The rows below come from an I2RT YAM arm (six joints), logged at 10 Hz.
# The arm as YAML. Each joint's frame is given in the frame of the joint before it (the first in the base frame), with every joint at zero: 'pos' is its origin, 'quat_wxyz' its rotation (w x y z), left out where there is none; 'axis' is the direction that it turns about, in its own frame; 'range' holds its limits. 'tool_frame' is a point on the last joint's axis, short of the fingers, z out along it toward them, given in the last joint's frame.
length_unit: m
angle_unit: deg
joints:
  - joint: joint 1
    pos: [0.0, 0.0, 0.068]
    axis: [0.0, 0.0, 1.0]
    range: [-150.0, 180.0]
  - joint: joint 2
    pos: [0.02, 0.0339, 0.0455]
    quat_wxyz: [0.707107, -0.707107, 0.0, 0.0]
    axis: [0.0, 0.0, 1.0]
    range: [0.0, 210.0]
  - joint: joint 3
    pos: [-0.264, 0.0, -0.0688]
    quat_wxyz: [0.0, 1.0, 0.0, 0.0]
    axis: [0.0, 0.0, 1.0]
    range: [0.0, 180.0]
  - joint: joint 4
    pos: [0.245, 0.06, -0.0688]
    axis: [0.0, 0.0, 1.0]
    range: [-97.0, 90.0]
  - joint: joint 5
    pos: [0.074, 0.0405, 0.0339]
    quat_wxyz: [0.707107, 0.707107, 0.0, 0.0]
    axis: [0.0, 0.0, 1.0]
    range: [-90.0, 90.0]
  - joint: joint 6
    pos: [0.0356, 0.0, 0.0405]
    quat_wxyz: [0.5, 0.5, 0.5, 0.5]
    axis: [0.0, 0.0, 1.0]
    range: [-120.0, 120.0]
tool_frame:
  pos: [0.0, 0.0, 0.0]
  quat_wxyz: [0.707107, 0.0, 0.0, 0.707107]
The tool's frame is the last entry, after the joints.
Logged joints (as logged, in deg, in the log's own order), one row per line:
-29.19 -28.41 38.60 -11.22 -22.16 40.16
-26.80 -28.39 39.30 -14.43 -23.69 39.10
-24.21 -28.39 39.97 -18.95 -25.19 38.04
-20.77 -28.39 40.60 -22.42 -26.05 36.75
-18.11 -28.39 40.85 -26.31 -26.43 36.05
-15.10 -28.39 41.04 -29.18 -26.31 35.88
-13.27 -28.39 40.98 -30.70 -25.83 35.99
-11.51 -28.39 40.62 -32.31 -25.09 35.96
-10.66 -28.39 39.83 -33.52 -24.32 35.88
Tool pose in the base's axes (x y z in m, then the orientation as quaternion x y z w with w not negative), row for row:
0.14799 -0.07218 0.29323 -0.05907 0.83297 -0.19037 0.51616
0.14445 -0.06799 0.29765 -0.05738 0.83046 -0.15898 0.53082
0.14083 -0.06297 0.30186 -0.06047 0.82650 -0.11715 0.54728
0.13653 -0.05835 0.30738 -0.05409 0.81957 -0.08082 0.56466
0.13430 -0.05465 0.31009 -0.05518 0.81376 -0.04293 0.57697
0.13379 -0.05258 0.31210 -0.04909 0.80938 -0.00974 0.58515
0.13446 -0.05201 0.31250 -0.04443 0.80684 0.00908 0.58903
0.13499 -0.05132 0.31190 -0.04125 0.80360 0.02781 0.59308
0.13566 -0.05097 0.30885 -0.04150 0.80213 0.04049 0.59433
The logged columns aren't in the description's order. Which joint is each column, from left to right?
Columns, left to right: joint 6, joint 1, joint 3, joint 5, joint 4, joint 2.
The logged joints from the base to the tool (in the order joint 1, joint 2, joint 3, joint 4, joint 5, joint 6), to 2 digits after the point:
-28.41 40.16 38.60 -22.16 -11.22 -29.19
-28.39 39.10 39.30 -23.69 -14.43 -26.80
-28.39 38.04 39.97 -25.19 -18.95 -24.21
-28.39 36.75 40.60 -26.05 -22.42 -20.77
-28.39 36.05 40.85 -26.43 -26.31 -18.11
-28.39 35.88 41.04 -26.31 -29.18 -15.10
-28.39 35.99 40.98 -25.83 -30.70 -13.27
-28.39 35.96 40.62 -25.09 -32.31 -11.51
-28.39 35.88 39.83 -24.32 -33.52 -10.66

